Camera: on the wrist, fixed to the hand. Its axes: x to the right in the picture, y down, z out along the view.
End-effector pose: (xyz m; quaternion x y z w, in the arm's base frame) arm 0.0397 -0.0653 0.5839 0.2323 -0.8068 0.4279 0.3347
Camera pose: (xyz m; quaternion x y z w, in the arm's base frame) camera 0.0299 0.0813 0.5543 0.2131 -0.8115 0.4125 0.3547
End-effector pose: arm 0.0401 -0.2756 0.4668 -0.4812 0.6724 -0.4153 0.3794
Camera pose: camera -0.0846 -0.2083 0.4180 -0.4807 0.6913 -0.4061 0.3552
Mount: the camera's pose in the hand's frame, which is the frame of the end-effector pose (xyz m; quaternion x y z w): -0.0283 0.0994 -0.1085 -0.0255 0.0192 0.0029 0.9995
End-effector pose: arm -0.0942 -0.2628 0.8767 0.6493 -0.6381 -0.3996 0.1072
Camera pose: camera -0.0931 -0.2933 1.0234 0.6521 -0.6274 -0.4029 0.1371
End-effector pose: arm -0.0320 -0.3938 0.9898 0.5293 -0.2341 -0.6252 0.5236
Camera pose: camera 0.1038 -0.3739 1.0500 0.5270 -0.2095 -0.6192 0.5431
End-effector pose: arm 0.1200 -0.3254 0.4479 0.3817 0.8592 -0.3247 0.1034
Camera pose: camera 0.2189 -0.2235 0.4956 0.3876 0.8679 -0.2950 0.0975
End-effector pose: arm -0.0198 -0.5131 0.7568 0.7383 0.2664 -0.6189 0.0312
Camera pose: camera 0.1179 -0.5675 0.7801 0.7498 0.2805 -0.5975 0.0467
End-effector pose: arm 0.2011 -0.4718 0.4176 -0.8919 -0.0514 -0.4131 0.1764
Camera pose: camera 0.1282 -0.6017 0.4339 -0.8882 -0.0349 -0.4308 0.1558
